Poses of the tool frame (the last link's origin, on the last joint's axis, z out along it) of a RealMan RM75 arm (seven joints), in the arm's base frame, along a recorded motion.
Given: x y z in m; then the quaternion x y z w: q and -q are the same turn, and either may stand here.
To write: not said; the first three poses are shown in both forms.
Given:
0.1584 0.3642 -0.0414 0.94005 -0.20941 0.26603 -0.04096
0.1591 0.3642 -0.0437 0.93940 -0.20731 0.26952 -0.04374
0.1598 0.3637 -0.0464 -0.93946 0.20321 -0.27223 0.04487
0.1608 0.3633 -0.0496 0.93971 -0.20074 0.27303 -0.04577
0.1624 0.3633 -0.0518 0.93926 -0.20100 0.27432 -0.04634
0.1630 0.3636 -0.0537 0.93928 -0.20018 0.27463 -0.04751
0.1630 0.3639 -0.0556 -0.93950 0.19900 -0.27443 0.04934
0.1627 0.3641 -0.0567 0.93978 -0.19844 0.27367 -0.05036
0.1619 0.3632 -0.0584 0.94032 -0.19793 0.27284 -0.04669
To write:
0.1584 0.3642 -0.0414 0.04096 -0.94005 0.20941 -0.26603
0.1591 0.3642 -0.0437 0.04374 -0.93940 0.20731 -0.26952
0.1598 0.3637 -0.0464 0.04487 -0.93946 0.20321 -0.27223
0.1608 0.3633 -0.0496 0.04577 -0.93971 0.20074 -0.27303
0.1624 0.3633 -0.0518 0.04634 -0.93926 0.20100 -0.27432
0.1630 0.3636 -0.0537 0.04751 -0.93928 0.20018 -0.27463
0.1630 0.3639 -0.0556 0.04934 -0.93950 0.19900 -0.27443
0.1627 0.3641 -0.0567 0.05036 -0.93978 0.19844 -0.27367
0.1619 0.3632 -0.0584 0.04669 -0.94032 0.19793 -0.27284

